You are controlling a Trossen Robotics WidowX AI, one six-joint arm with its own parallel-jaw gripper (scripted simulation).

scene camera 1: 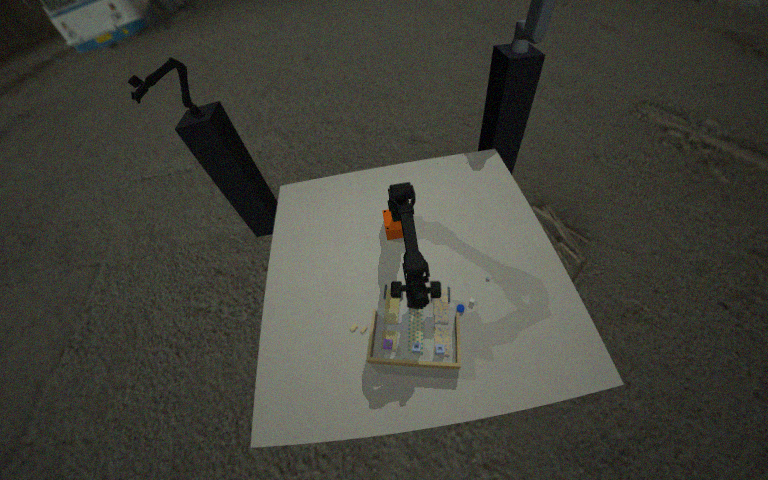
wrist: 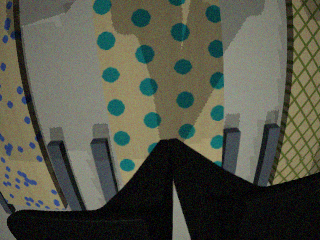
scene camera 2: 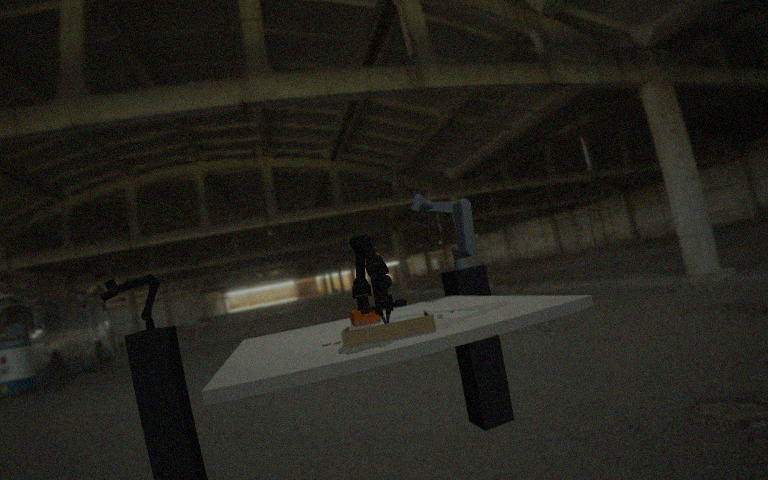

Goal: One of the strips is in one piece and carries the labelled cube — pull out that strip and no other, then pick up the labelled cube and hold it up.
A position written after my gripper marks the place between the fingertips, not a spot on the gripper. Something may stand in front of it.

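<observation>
My gripper (wrist: 168,147), visible. Wooden-framed tray (scene camera 2: 388,326), visible.
</observation>
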